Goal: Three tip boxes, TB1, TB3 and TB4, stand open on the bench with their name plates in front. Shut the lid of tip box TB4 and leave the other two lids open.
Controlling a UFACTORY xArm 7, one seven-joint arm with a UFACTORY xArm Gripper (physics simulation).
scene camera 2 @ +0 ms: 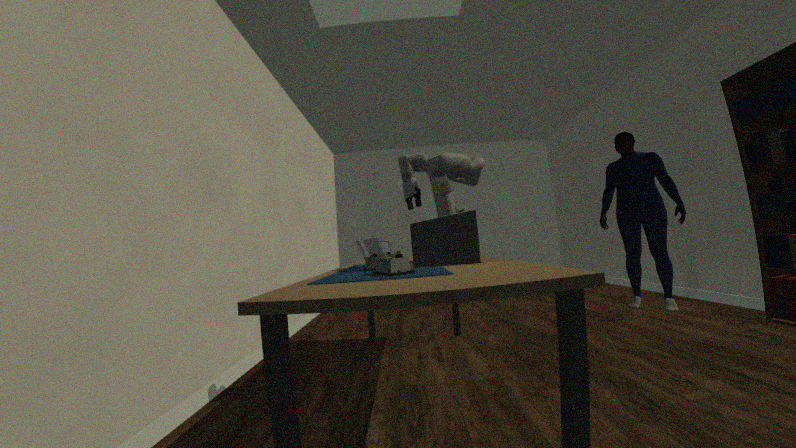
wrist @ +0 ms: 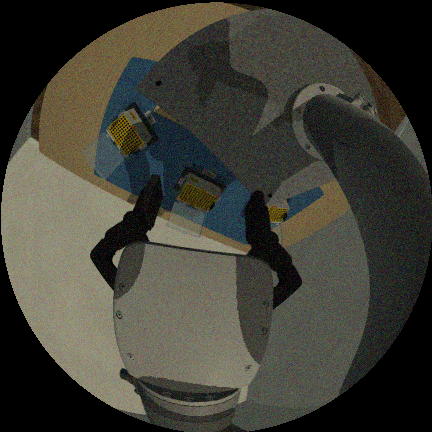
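Seen in the pictures: gripper, fingertip midpoint: (scene camera 2: 415, 208) (wrist: 205, 190); arm's base, origin of the base link: (scene camera 2: 447, 218) (wrist: 327, 122).
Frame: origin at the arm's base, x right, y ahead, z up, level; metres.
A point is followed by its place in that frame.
Observation:
In the wrist view three tip boxes with yellow tip racks stand on the blue mat (scene camera 2: 334, 277) @(x -0.215, y 0.549, z -0.226 m) (wrist: 227, 212) @(x -0.129, y 0.450, z -0.226 m): a left box (wrist: 126, 136) @(x 0.306, y 0.272, z -0.170 m), a middle box (wrist: 199, 196) @(x 0.025, y 0.378, z -0.169 m) and a right box (wrist: 278, 214) @(x -0.262, y 0.301, z -0.169 m) partly hidden behind a finger. A clear lid (wrist: 186, 218) @(x 0.032, y 0.457, z -0.130 m) stands open at the middle box, and another clear lid (wrist: 102, 156) @(x 0.357, y 0.329, z -0.124 m) at the left box. The right box's lid is hard to make out. The name plates are too small to read, so I cannot tell which box is TB4. My gripper (scene camera 2: 414, 207) @(x 0.099, y 0.148, z 0.078 m) (wrist: 205, 190) @(x 0.099, y 0.148, z 0.078 m) is open and empty, high above the mat.
The wooden bench (scene camera 2: 501, 273) @(x -0.514, y 0.005, z -0.229 m) (wrist: 65, 100) carries the mat. A grey pedestal (scene camera 2: 445, 239) @(x -0.103, y 0.052, z -0.109 m) bears the arm at the far side, close to the boxes. A pale wall (scene camera 2: 167, 166) runs along the left. A standing figure (scene camera 2: 643, 192) is at the right, off the bench.

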